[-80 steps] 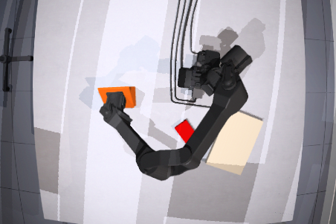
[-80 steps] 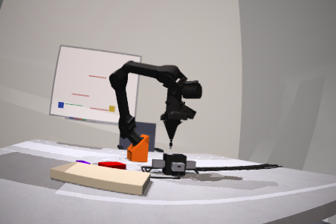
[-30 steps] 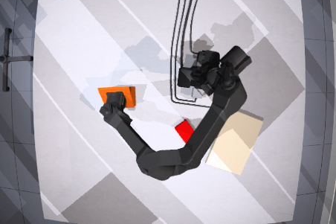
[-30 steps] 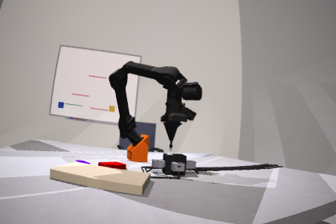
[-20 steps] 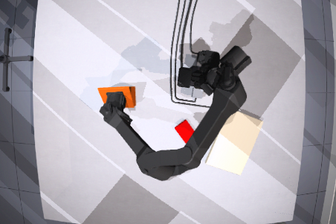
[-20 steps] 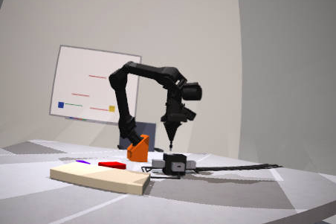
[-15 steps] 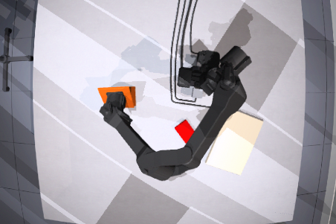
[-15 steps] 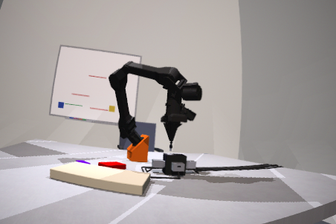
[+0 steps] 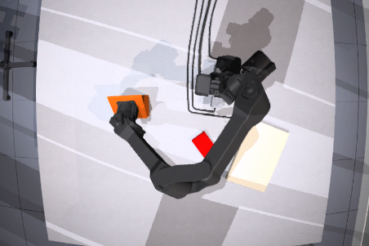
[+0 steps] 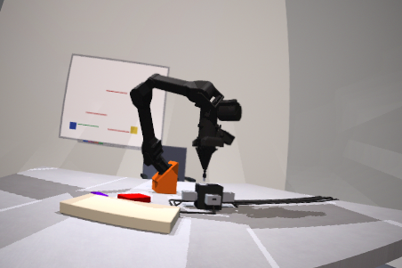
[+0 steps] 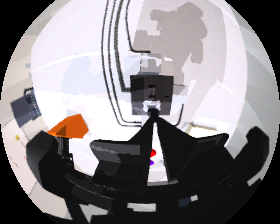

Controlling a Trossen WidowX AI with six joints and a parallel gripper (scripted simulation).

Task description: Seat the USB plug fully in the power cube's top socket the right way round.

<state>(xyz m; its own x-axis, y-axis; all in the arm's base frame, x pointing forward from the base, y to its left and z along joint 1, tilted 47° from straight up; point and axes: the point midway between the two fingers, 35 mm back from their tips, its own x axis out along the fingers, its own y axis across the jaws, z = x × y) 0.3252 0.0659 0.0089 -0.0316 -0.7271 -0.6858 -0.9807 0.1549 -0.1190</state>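
My gripper tip is now 2 cm above the small USB plug. Round my gripper tip: beige block 15 cm ahead, 27 cm to the right, 11 cm below; red block 6 cm behind, 21 cm to the right, 12 cm below; purple piece 6 cm behind, 32 cm to the right, 12 cm below.
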